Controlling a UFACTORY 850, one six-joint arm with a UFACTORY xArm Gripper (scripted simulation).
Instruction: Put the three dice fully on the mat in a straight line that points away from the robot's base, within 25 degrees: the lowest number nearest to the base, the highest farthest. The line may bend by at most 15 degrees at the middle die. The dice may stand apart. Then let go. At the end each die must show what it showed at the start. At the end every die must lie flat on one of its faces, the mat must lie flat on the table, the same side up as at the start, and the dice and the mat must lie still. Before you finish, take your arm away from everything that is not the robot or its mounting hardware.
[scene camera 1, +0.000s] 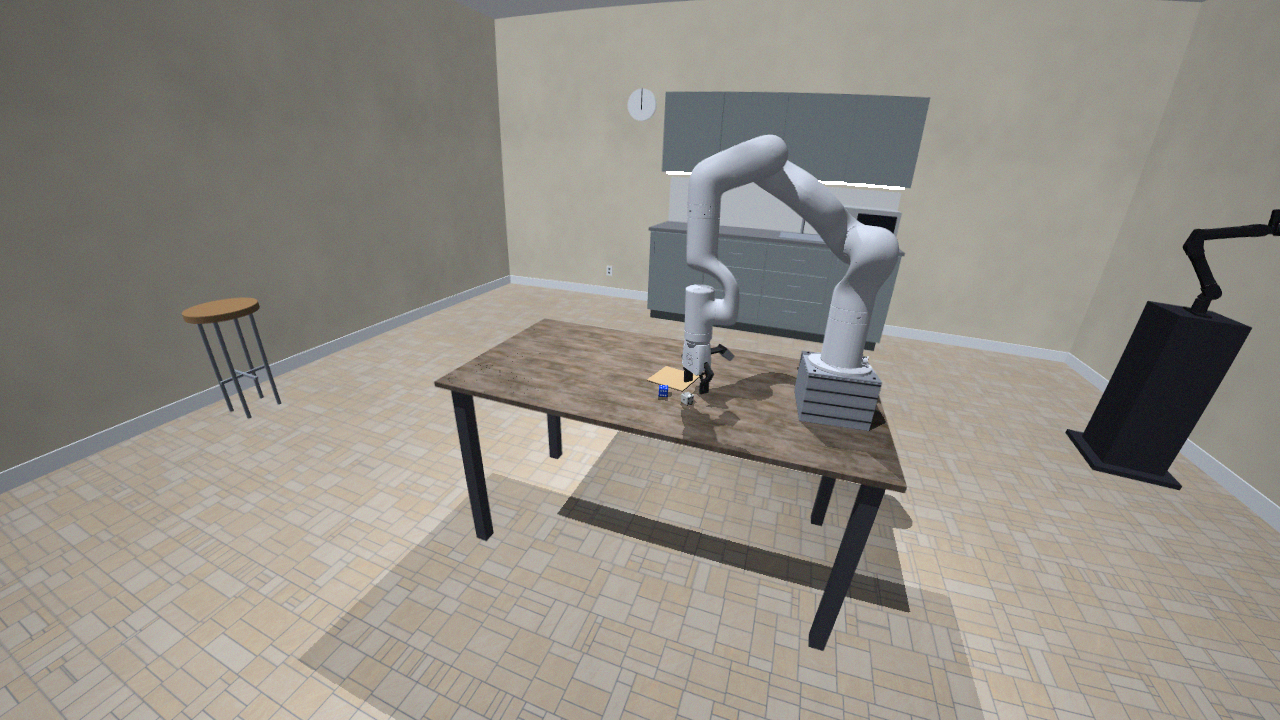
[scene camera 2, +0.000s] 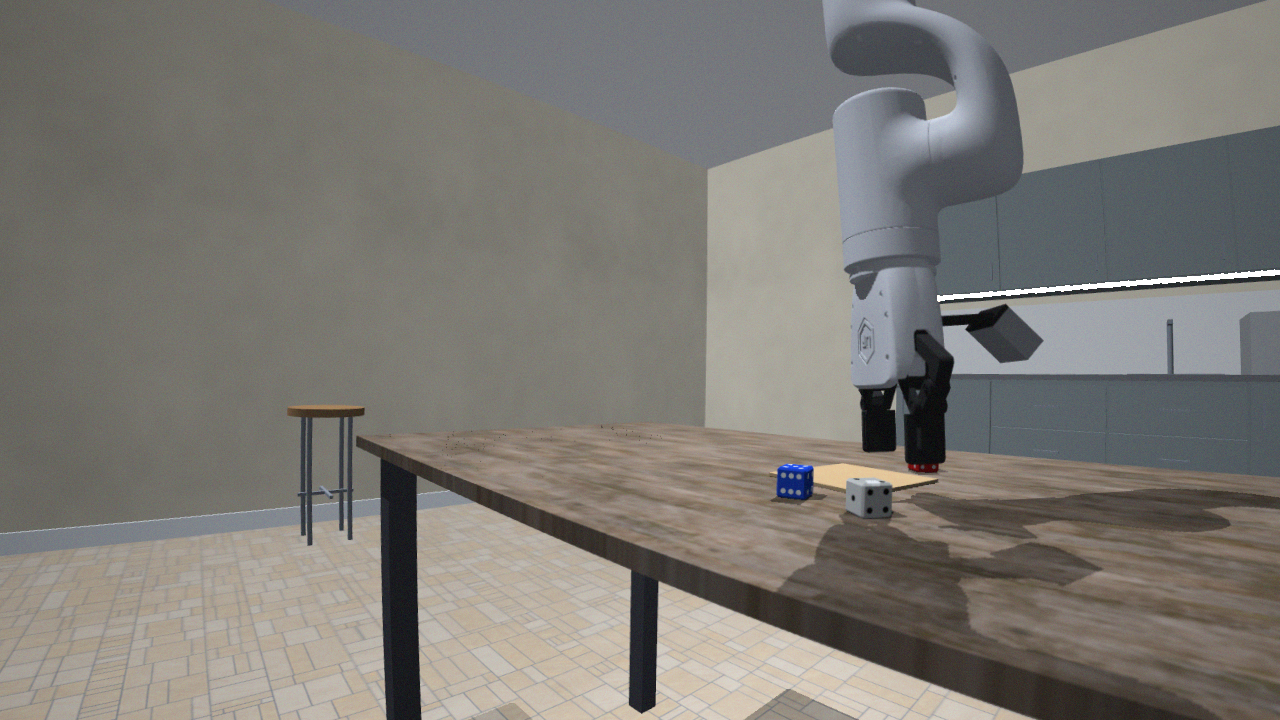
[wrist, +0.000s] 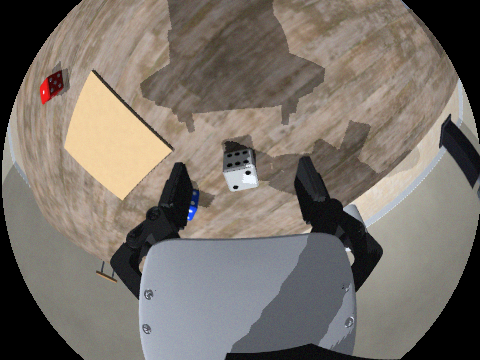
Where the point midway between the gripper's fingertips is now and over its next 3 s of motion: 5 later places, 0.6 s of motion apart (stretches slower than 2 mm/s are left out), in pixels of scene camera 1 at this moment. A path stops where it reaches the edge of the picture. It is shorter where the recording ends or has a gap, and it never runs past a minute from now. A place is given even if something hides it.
My gripper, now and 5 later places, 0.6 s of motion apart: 695, 387; 696, 383; 696, 376; 697, 367; 698, 359; 697, 357
